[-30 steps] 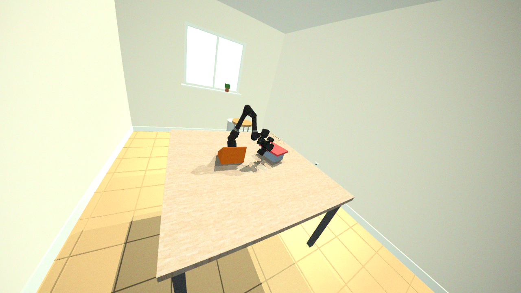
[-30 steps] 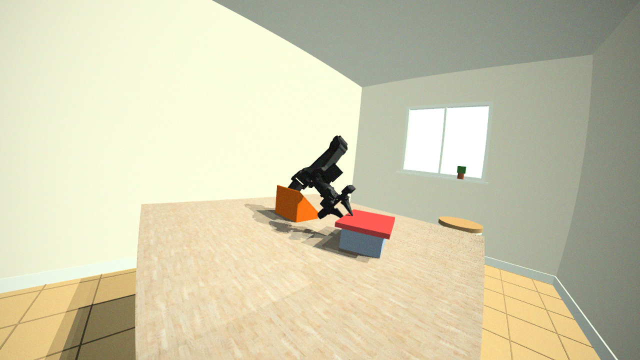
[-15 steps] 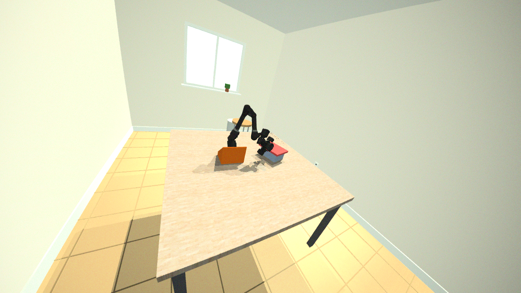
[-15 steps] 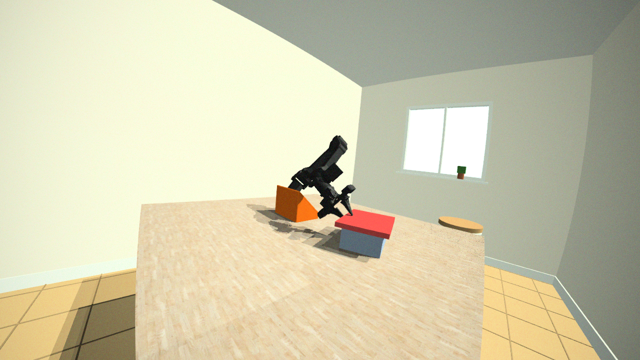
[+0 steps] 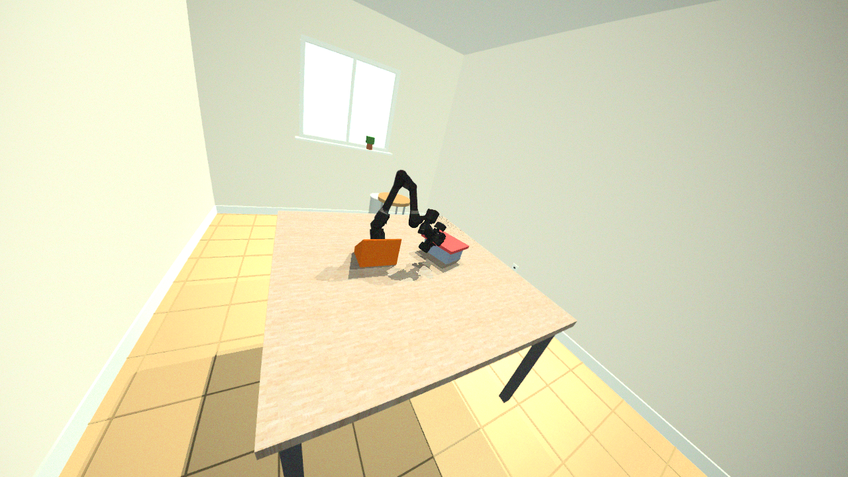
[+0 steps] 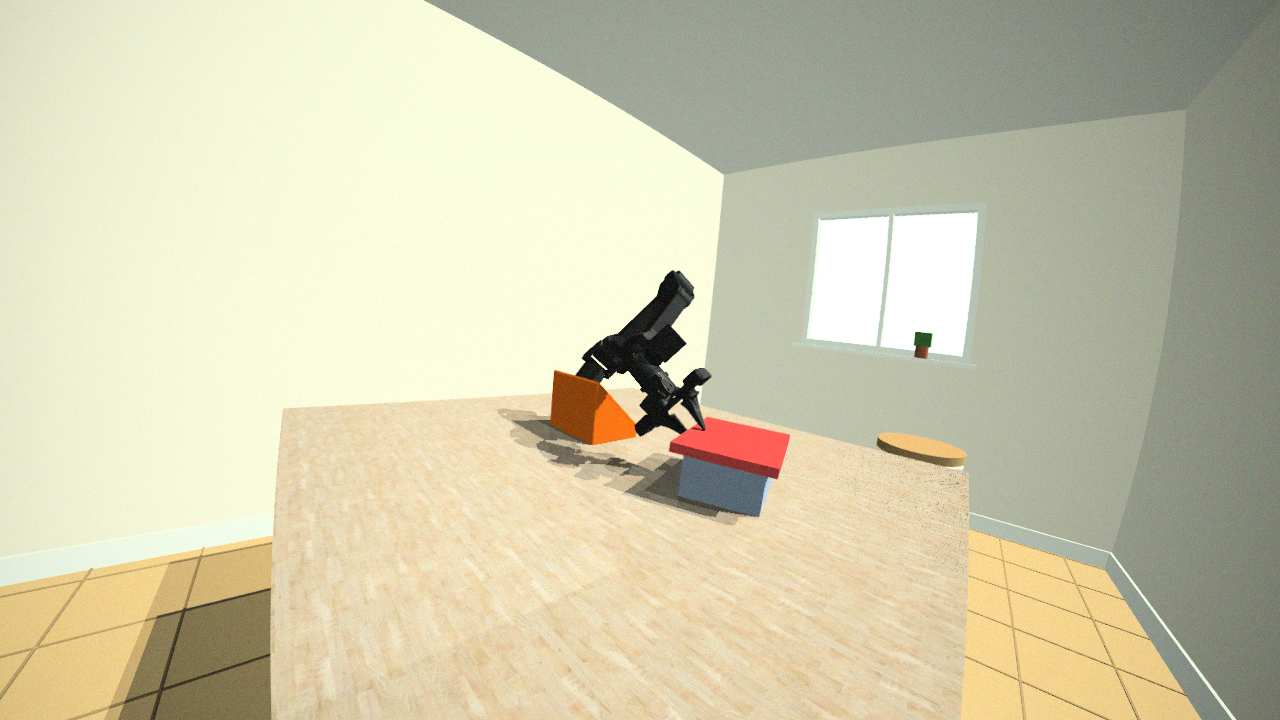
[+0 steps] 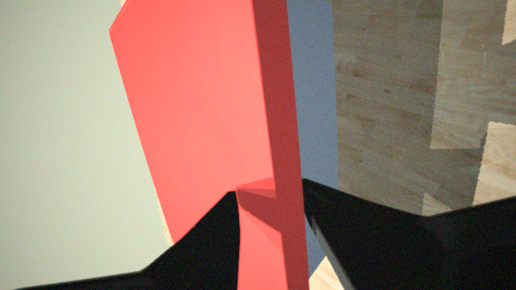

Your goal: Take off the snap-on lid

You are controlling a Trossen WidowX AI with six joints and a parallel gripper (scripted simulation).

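My gripper tip is 70 mm short of the red lid and 20 mm to the right of it. From my gripper tip the other things lie so: blue storage box (70 mm ahead, 40 mm below, 20 mm to the left).
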